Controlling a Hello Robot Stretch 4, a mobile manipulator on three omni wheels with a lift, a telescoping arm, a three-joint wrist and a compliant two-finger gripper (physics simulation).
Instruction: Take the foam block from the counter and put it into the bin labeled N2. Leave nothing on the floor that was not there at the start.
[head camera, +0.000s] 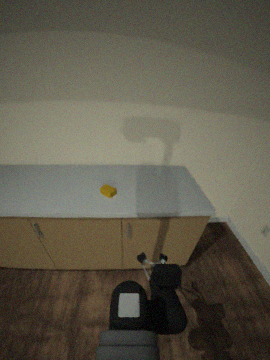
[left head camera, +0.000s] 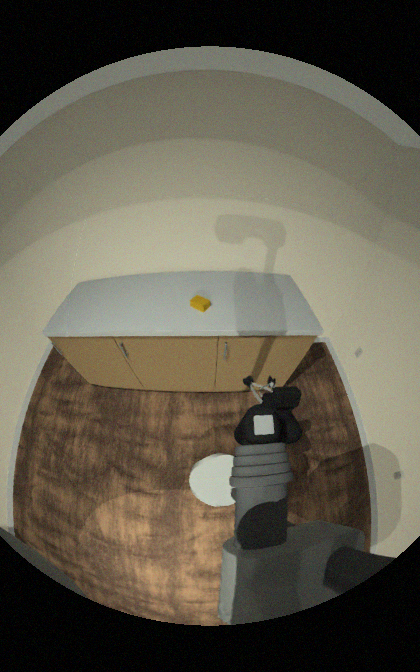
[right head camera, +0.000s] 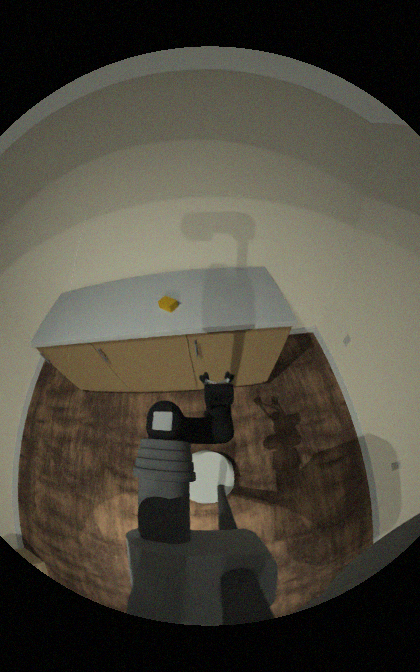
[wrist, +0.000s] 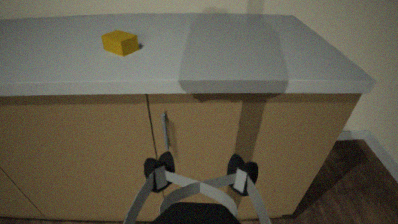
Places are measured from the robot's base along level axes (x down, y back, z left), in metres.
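Pixels of known places: gripper, fingertip midpoint: (head camera: 151, 255) (wrist: 201, 166).
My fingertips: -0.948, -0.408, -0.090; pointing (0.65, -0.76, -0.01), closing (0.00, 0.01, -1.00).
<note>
Ahead of a thing's pixels: the offset from my fingertips to its top centre, as dx, dy, dz. "*": to the spot under its first point. Level surfaces: height alone.
The yellow foam block {+0.020, -0.470, +0.248} (head camera: 108, 191) (left head camera: 200, 303) (right head camera: 168, 304) (wrist: 120, 43) lies on the grey-white counter {dx +0.065} (head camera: 60, 192) (left head camera: 135, 310) (right head camera: 110, 317) (wrist: 60, 60), left of the counter's middle in the wrist view. My gripper (head camera: 152, 258) (left head camera: 260, 382) (right head camera: 217, 377) (wrist: 201, 166) is open, with nothing between its fingertips. It is in front of the counter, to the right of the block, and the block is well apart from the fingers. The bin labeled N2 does not show in these views.
Wooden cabinet doors {* +0.397, -0.300, +0.414} (head camera: 85, 242) (left head camera: 170, 361) (right head camera: 145, 361) (wrist: 75, 150) with metal handles are under the counter top. A wall rises behind the counter. To the right of the cabinet are dark wood floor {dx +0.975} (head camera: 220, 250) and a side wall with a pale baseboard.
</note>
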